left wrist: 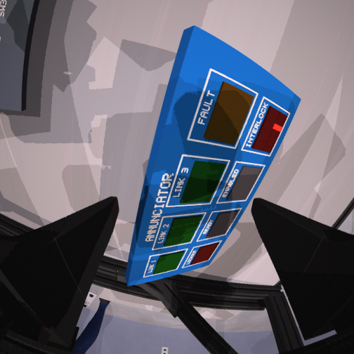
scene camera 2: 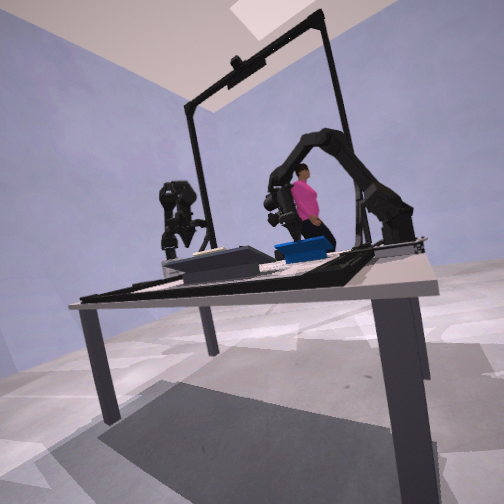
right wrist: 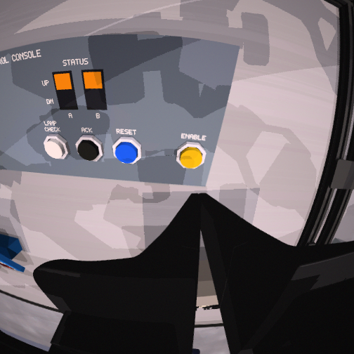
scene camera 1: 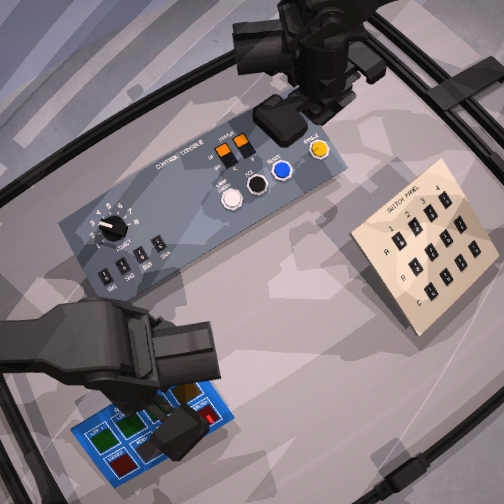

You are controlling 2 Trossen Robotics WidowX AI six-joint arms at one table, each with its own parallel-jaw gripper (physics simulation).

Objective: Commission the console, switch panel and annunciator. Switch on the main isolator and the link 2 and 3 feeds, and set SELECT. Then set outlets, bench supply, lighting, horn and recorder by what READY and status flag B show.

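Note:
The grey-blue control console has its SELECT knob pointing at 3. Status flags A and B show orange in their upper halves. The rocker settings of SW1 to SW4 are too small to tell. On the blue annunciator, READY is grey, the link tiles are dark green, and INTERLOCK is dark red with a bright patch. My left gripper is open above it. My right gripper is shut, empty, near yellow ENABLE.
The cream switch panel stands tilted at the right in scene camera 1, with three rows of rockers. Black frame rails border the table. A person in pink stands behind the table in scene camera 2.

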